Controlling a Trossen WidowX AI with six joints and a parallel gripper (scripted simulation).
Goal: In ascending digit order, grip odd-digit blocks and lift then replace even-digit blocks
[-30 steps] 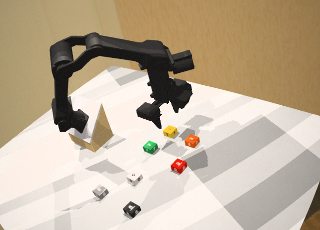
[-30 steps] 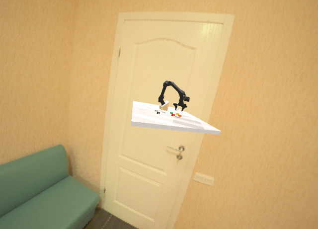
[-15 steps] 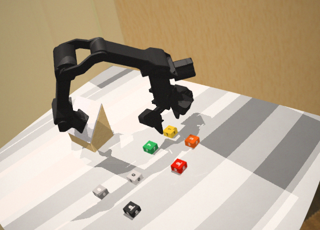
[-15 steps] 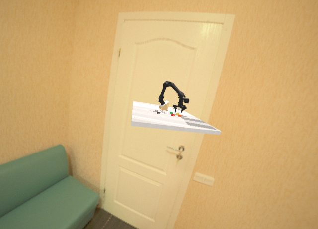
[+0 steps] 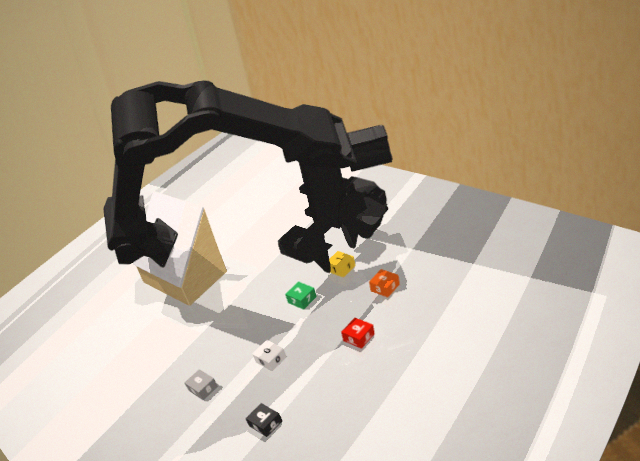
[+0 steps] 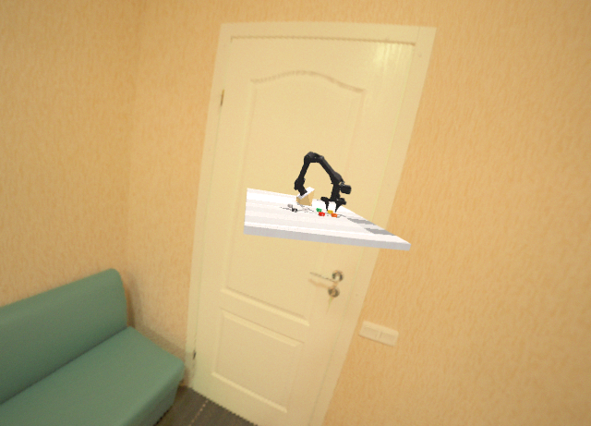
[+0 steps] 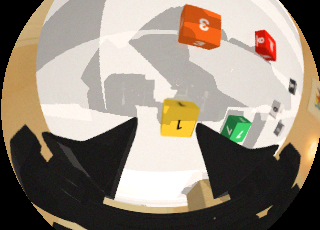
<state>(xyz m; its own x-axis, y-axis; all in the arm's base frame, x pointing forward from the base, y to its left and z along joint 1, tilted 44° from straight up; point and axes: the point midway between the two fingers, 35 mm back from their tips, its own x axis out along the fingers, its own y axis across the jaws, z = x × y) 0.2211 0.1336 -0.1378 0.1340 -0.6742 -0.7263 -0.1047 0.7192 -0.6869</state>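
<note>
Right now my gripper tip is 10 cm short of the orange block and 1 cm to the left of it. Also, from my gripper tip: green block (10 cm to the right, 1 cm ahead); yellow block (1 cm to the right, 1 cm ahead); red block (13 cm ahead, 11 cm to the right).
</note>
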